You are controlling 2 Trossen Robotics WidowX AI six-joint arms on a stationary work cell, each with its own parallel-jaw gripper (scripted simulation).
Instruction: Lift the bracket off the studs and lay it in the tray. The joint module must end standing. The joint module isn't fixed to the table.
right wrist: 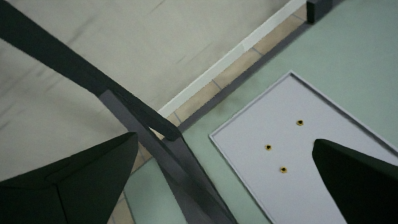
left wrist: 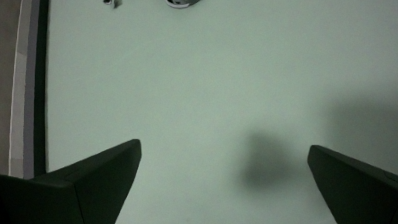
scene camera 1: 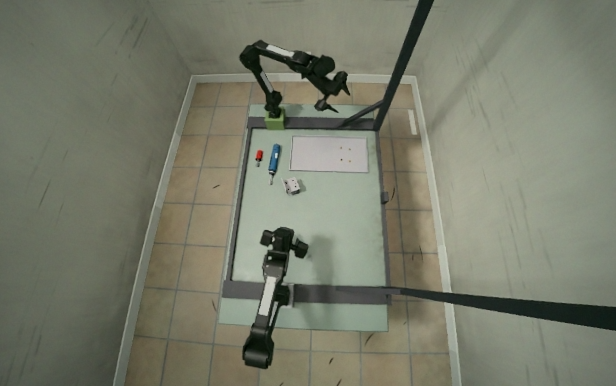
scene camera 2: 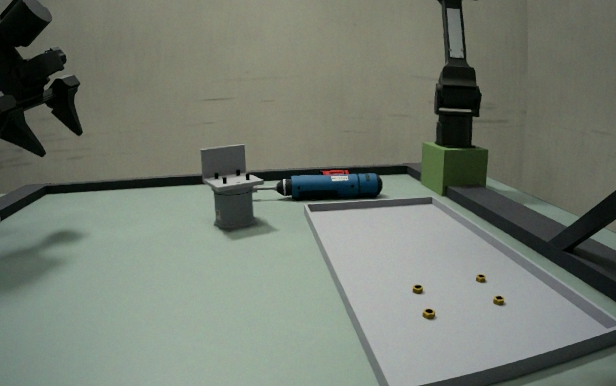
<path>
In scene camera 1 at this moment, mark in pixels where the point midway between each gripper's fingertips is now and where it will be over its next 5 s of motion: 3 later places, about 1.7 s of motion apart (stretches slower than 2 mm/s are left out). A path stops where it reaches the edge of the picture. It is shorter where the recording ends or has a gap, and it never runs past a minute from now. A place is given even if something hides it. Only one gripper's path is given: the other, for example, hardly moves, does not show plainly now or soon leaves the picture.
My right gripper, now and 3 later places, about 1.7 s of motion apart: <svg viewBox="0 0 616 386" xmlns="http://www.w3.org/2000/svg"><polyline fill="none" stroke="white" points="343,103 286,174 284,186 283,183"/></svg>
</path>
